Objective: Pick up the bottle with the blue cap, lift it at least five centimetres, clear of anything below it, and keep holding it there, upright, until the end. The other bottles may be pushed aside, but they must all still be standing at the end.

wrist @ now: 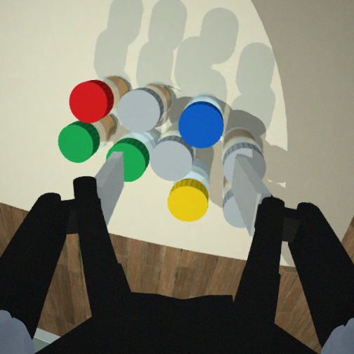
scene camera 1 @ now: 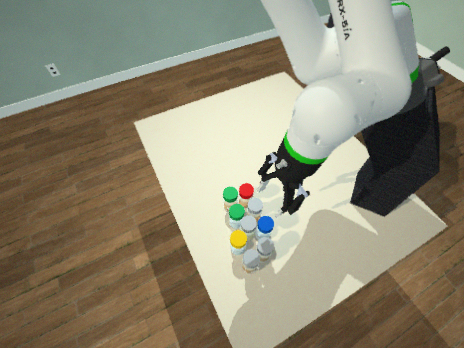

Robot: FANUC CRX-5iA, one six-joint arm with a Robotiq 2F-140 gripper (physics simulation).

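Places are measured from the arm's base along level axes (x ahead, y left, z up), in millimetres.
Pixels of known places: gripper, fingertip midpoint: (scene camera 1: 269,202).
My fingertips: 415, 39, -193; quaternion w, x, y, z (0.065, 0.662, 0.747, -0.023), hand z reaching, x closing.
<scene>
Ahead of a thing's pixels: the offset from my fingertips to its top centre, as dx, dy, dz. Level surfaces: height alone.
The blue-capped bottle {-1, +9, -141} (scene camera 1: 265,225) (wrist: 201,124) stands upright in a close group of bottles, on the side towards the robot base. My gripper (scene camera 1: 271,201) (wrist: 178,171) is partly open with no thing between its fingers. It hangs above the bottle tops, pointing down. In the wrist view the blue cap lies beyond the fingertips, between their two lines. A grey-capped bottle {+50, -20, -141} (scene camera 1: 248,224) (wrist: 171,158) stands close beside the blue one, and another grey-capped bottle {+40, +72, -141} (scene camera 1: 264,246) (wrist: 244,162) stands on its other side, partly covered by a finger in the wrist view.
A red-capped bottle {-6, -137, -141} (scene camera 1: 246,191) (wrist: 91,101), two green-capped bottles {+53, -151, -141} (scene camera 1: 230,194) {+65, -78, -141} (scene camera 1: 237,212), a yellow-capped bottle {+106, +11, -141} (scene camera 1: 238,239) (wrist: 188,200) and more grey-capped bottles {-5, -69, -141} (scene camera 1: 255,206) {+100, +86, -141} (scene camera 1: 251,260) stand upright around them on the cream mat {dz -246} (scene camera 1: 200,150). The black robot pedestal (scene camera 1: 400,160) stands at the right.
</scene>
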